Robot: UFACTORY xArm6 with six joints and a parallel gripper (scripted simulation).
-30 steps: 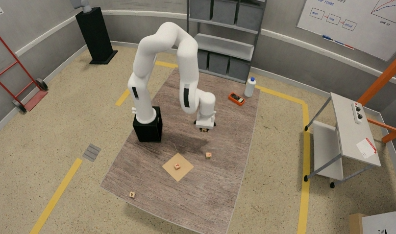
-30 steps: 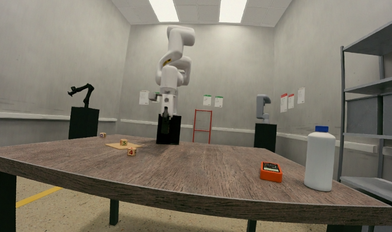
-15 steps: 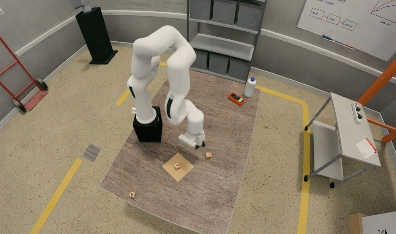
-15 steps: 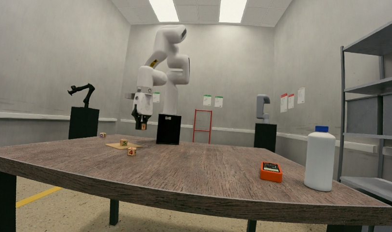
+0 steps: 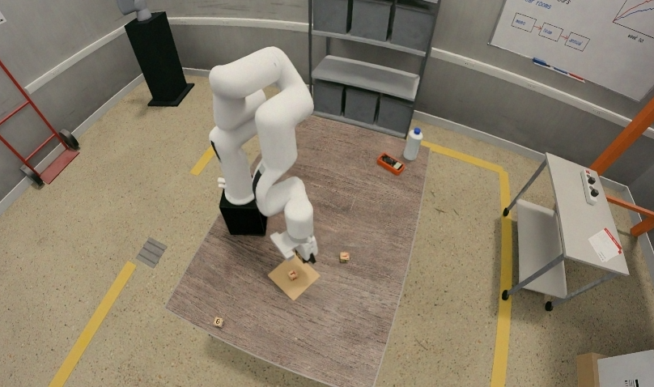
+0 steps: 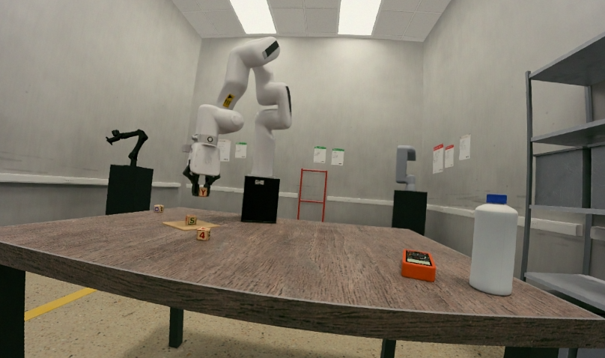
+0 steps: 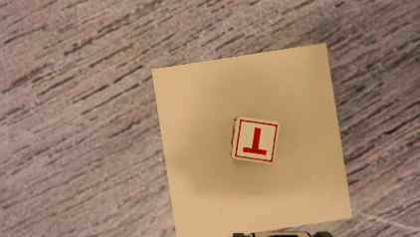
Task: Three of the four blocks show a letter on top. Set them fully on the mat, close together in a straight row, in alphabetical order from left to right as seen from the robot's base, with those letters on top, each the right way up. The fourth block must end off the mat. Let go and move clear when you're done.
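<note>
Now: hand 13 cm above the tan mat, 4 cm to the left of it and 3 cm past it. From my hand the other things lie so: white bottle (67 cm to the left, 41 cm ahead, 4 cm below).
</note>
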